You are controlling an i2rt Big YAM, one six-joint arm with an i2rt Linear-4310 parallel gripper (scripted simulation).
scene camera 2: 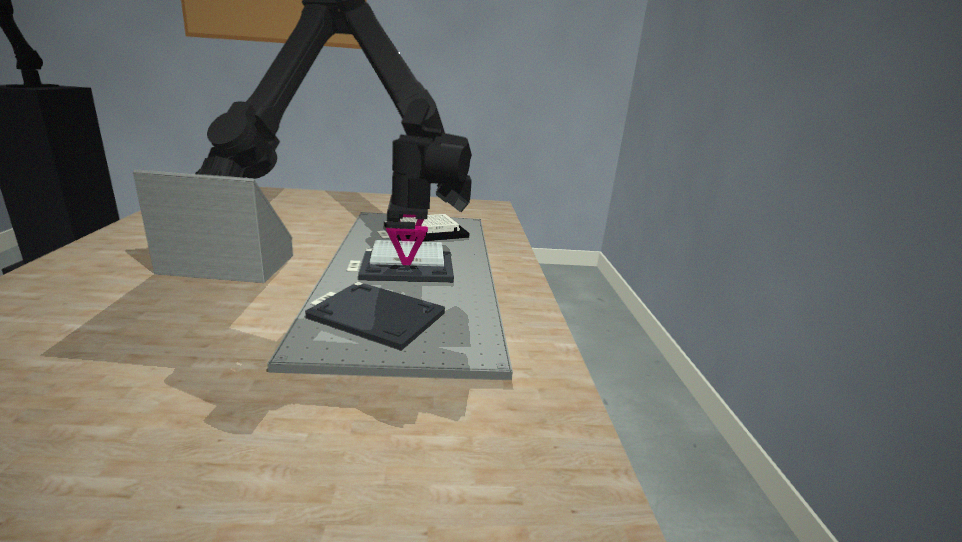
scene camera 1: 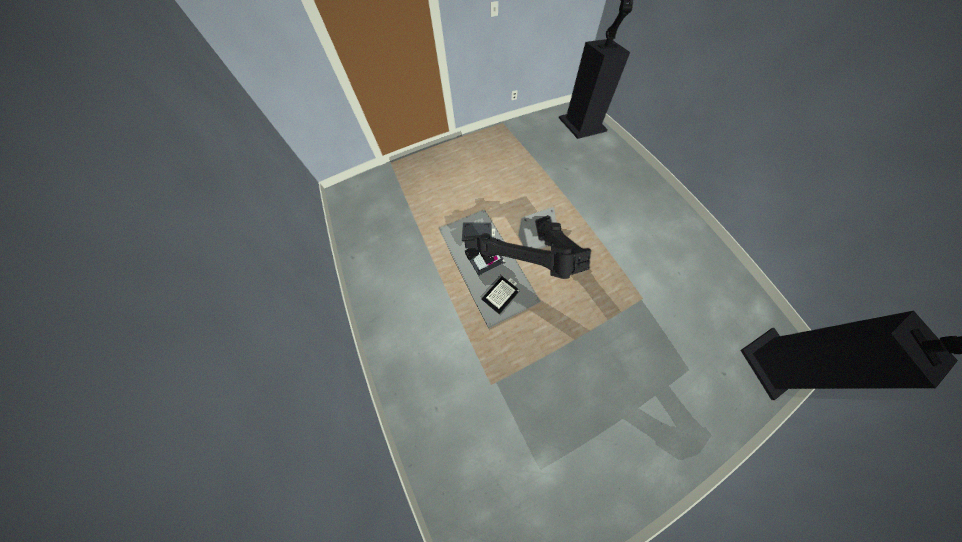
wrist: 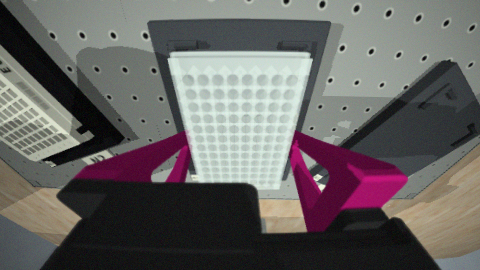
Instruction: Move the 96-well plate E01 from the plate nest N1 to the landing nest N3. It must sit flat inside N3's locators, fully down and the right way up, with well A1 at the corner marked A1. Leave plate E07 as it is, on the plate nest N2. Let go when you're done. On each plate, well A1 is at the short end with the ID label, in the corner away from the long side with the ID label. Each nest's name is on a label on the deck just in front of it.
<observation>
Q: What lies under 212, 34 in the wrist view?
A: A dark nest N3.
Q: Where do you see a dark plate nest N1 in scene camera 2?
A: At 364, 313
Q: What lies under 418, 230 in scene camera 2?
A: My gripper.
</observation>
